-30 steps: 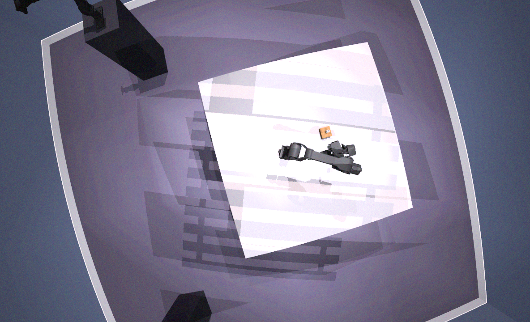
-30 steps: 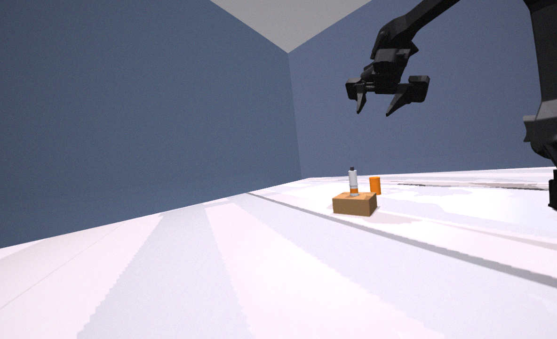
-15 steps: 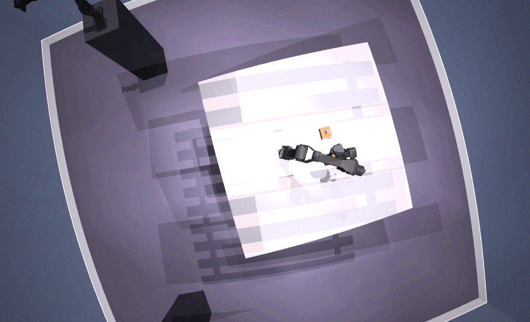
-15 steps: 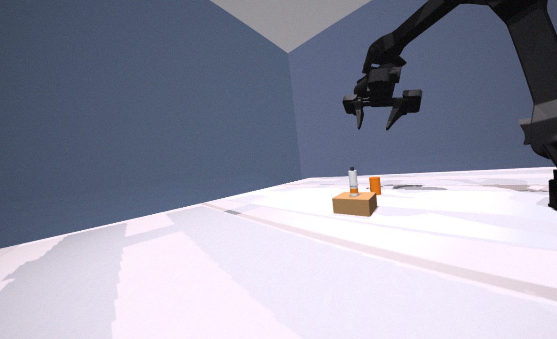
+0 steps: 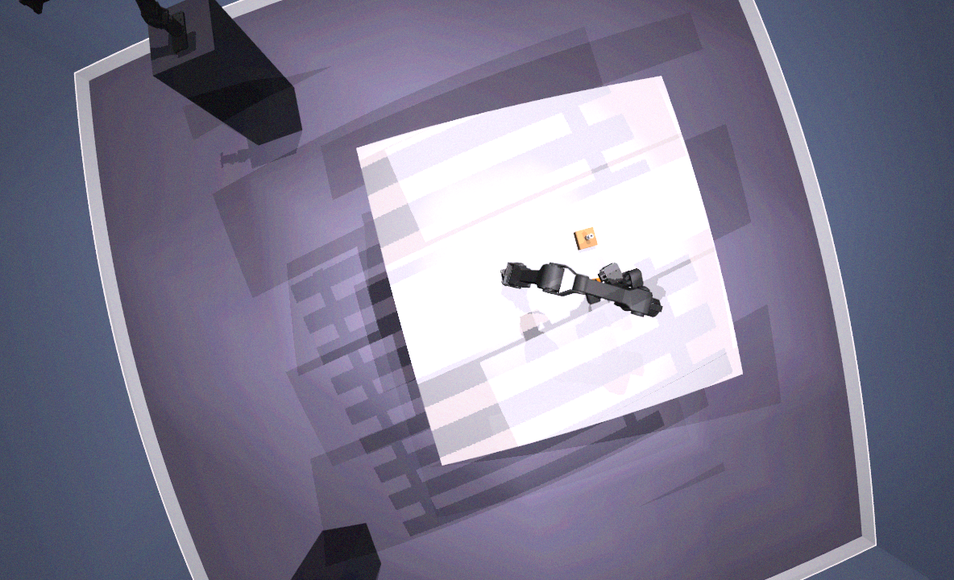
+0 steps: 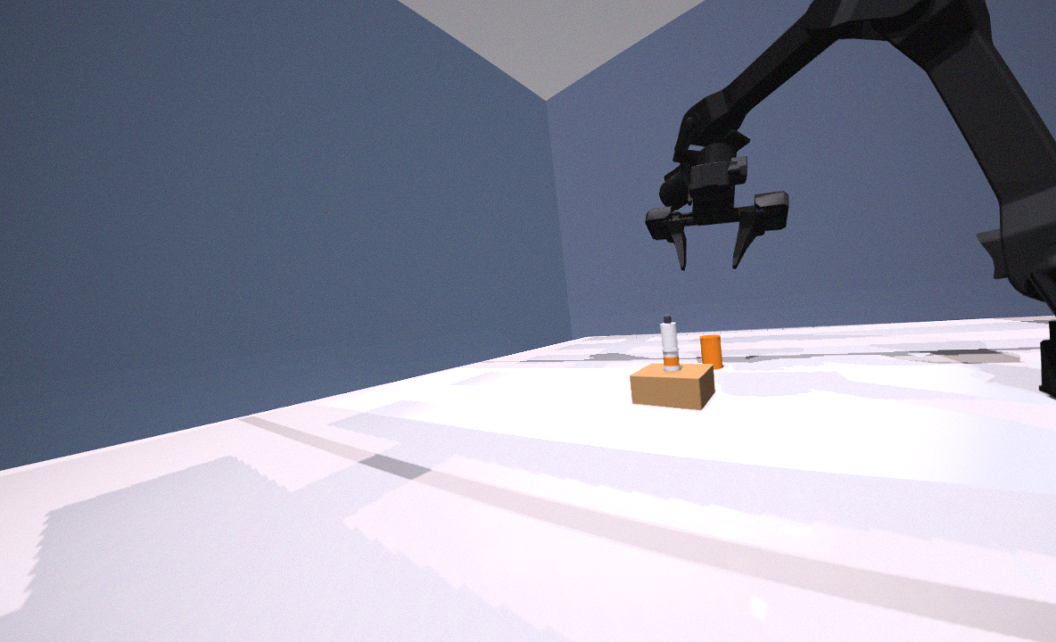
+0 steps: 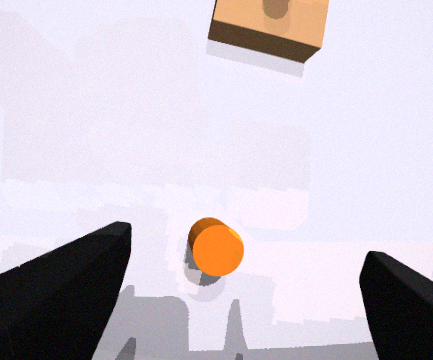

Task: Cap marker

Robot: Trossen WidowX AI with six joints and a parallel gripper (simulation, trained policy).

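My gripper tip is now 10 mm short of the orange cap, 20 mm to the left of it and 120 mm above it. Also, from my gripper tip: tan holder block: 20 mm ahead, 150 mm to the left, 130 mm below.
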